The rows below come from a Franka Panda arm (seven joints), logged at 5 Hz.
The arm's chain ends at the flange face. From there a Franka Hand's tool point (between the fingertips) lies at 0.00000 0.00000 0.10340 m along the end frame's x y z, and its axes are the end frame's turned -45 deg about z.
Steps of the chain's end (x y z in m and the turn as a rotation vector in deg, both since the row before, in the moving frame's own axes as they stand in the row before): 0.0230, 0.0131, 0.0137, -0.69, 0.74, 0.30; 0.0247, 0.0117, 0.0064, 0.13, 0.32, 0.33; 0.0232, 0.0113, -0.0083, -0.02, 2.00, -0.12
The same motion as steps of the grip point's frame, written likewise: 0.0071, 0.0274, 0.0137, -1.01, 0.04, 0.30; 0.0098, 0.0260, 0.0064, -0.13, 0.32, 0.33; 0.0109, 0.0270, -0.0084, -1.43, 1.40, -0.12
